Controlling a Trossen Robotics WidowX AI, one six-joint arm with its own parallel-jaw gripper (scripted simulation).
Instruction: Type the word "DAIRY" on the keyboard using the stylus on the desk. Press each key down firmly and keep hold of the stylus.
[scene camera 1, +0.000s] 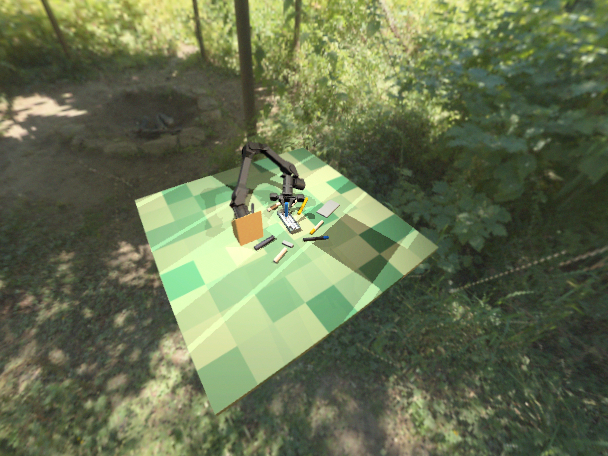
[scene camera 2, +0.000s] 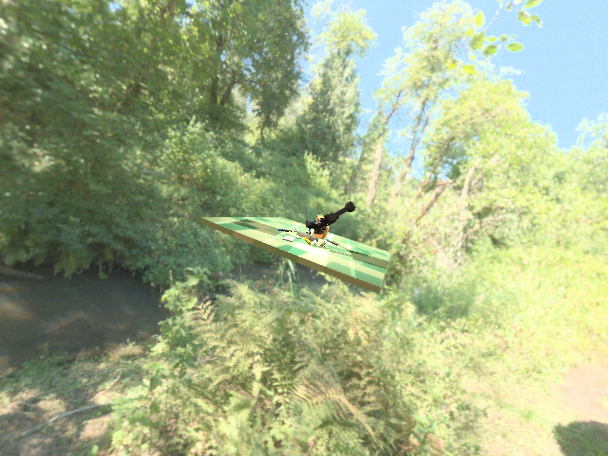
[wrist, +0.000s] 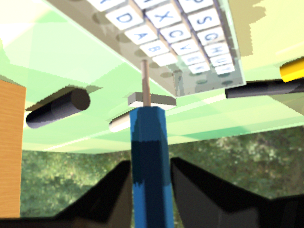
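Observation:
On the wrist view you get the gripper (wrist: 150, 167), and there's a dark cylinder (wrist: 77, 100) in that same view with the gripper.

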